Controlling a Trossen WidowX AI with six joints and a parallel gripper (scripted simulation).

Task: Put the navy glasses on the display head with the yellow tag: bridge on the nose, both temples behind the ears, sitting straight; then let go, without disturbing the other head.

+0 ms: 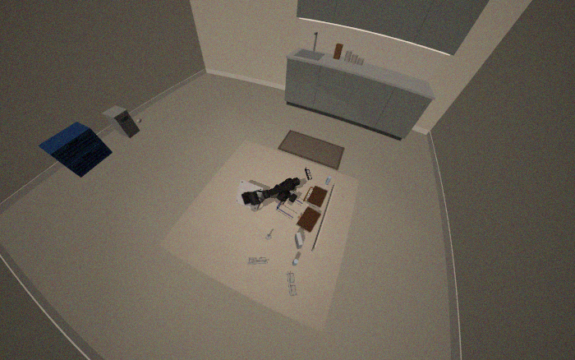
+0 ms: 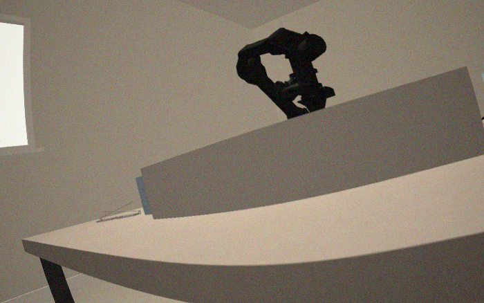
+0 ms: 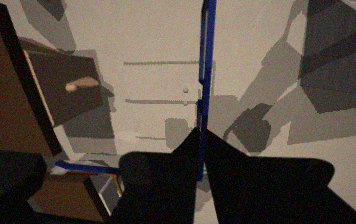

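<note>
Right now the display head is 210 mm ahead of my gripper tip, 80 mm to the right of it and 60 mm below it. From my gripper tip the other things lie so: white block 260 mm to the right, 210 mm ahead, 60 mm below; upright board 350 mm ahead, 60 mm below, 10 mm to the left; pale round post 300 mm to the right, 90 mm below, 10 mm behind.
</note>
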